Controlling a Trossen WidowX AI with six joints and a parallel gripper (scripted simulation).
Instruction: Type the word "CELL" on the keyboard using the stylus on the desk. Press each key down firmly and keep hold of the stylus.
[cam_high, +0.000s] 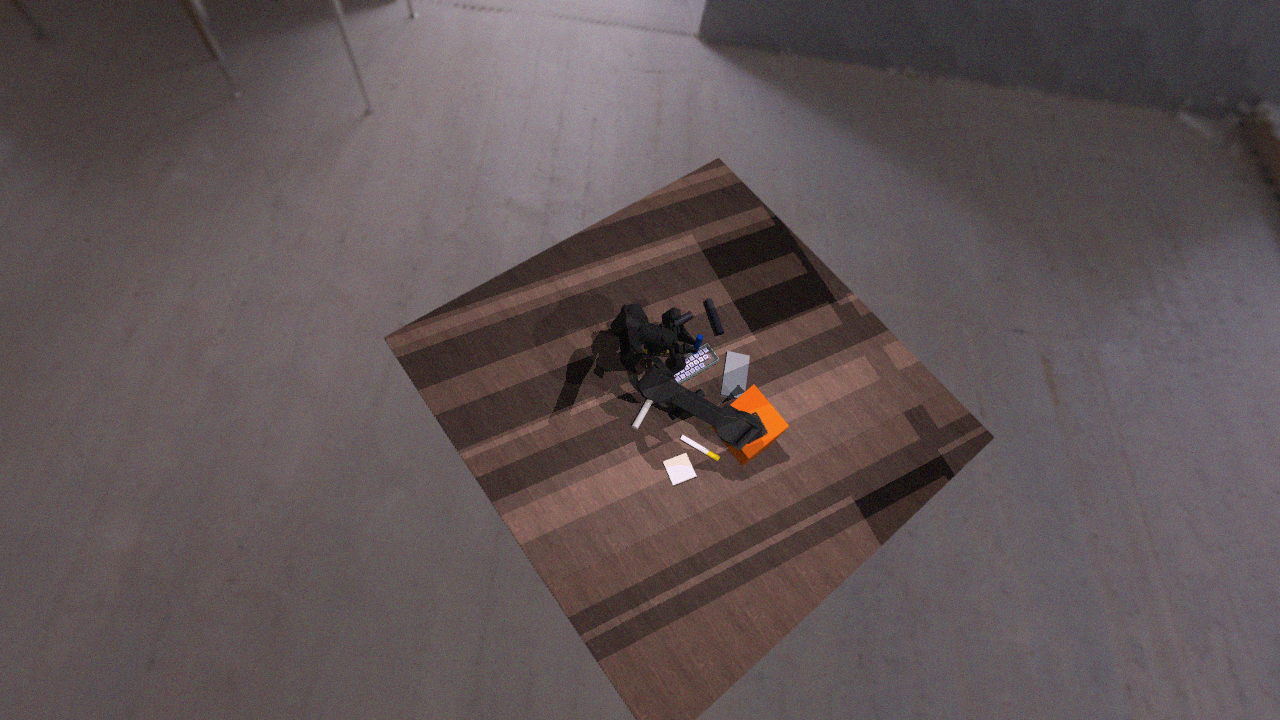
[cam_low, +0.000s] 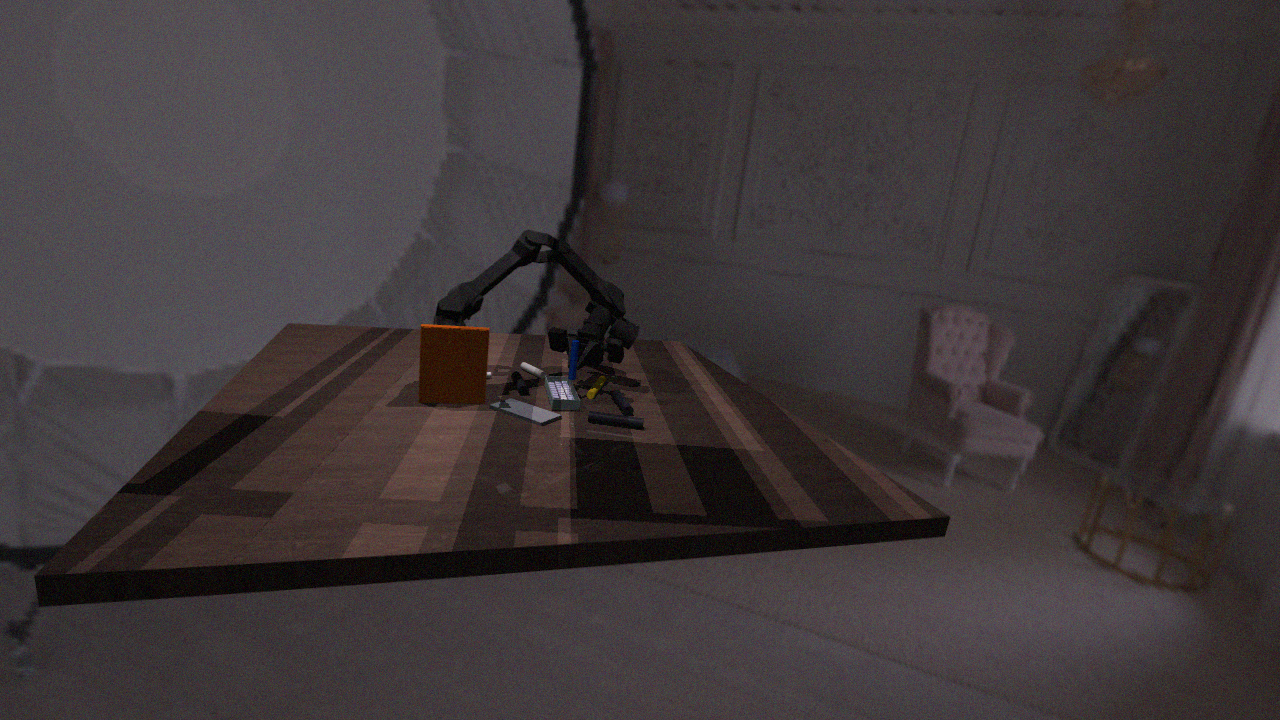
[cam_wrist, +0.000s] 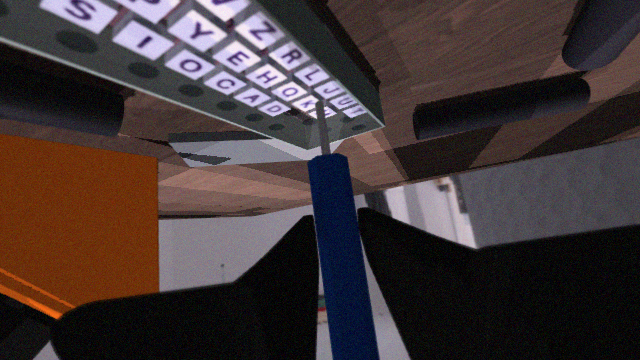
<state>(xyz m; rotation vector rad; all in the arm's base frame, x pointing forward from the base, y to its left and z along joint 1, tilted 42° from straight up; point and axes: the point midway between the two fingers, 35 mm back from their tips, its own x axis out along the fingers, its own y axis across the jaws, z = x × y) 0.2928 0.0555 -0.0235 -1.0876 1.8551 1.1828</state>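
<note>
Right now the yellow marker is 110 mm to the left of my gripper tip, 80 mm below it and 70 mm ahead of it. Round my gripper tip: white marker (210 mm to the left, 90 mm behind, 70 mm below); grey card (100 mm behind, 90 mm to the right, 80 mm below); white-and-yellow pen (260 mm behind, 110 mm to the left, 80 mm below).
</note>
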